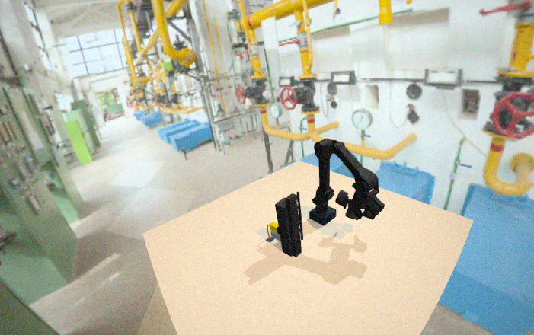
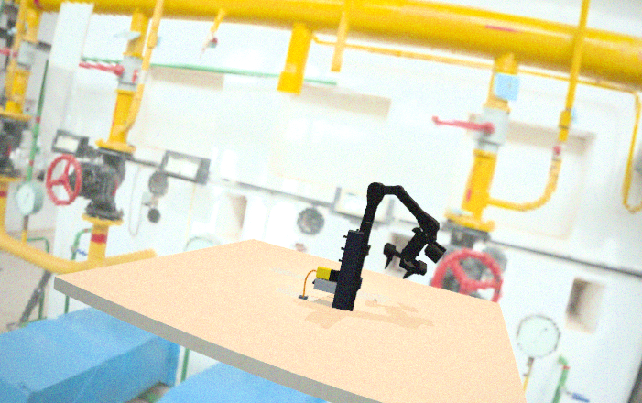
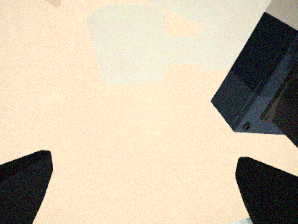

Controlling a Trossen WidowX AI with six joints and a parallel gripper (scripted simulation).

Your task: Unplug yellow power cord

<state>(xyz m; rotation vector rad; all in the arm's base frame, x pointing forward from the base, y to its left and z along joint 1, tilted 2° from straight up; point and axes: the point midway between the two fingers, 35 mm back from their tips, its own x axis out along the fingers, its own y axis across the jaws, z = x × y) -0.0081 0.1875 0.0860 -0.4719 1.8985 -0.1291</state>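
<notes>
My gripper tip is now 300 mm short of the yellow plug, 190 mm to the left of it and 10 mm below it.
</notes>
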